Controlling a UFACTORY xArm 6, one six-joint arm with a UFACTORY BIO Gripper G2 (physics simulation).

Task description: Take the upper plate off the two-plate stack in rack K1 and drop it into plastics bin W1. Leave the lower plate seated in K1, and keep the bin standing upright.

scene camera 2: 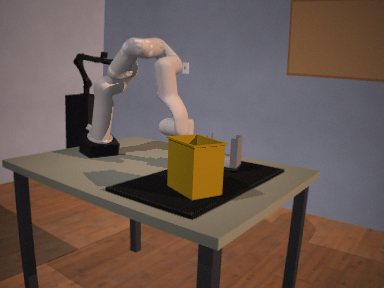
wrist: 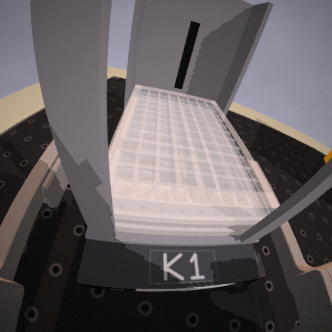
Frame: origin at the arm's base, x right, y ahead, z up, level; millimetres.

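Seen in the pictures: hand, tool point: (wrist: 165,180); arm's base, link origin: (scene camera 2: 99,137).
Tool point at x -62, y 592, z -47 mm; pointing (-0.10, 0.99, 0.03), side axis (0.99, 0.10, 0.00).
Observation:
Offsets run from my tool point to a thing's top centre. "pt": to the spot under its first point. Level surfaces: height alone.
Rack K1 @(dx +7, dy +23, dz +119 mm) (scene camera 2: 236,152) (wrist: 160,45) has a tall grey slotted back wall, front corner posts and a dark label base. The clear, pale upper plate @(dx +6, dy +33, dz +24 mm) (wrist: 175,150) lies in it. Below its front edge a thin band of the lower plate @(pt dx +13, dy -31, dz -4 mm) (wrist: 185,236) shows. My gripper (wrist: 159,182) is open, with one finger on each side of the stack; nothing is held. The left finger stands apart from the plates; the right finger is partly hidden by the plate's right edge. In scene camera 2 the fingers are hidden behind the bin. Yellow bin W1 @(dx +348, dy +51, dz +156 mm) (scene camera 2: 195,170) (wrist: 328,157) stands upright.
The bin and rack stand on a black perforated mat @(dz -23 mm) (scene camera 2: 145,187) (wrist: 55,295) on the table @(dz -37 mm) (scene camera 2: 60,165). The bin is nearer scene camera 2 than the rack. The rack's grey posts rise on either side of the plates' front in the wrist view. A black arm stands behind the table.

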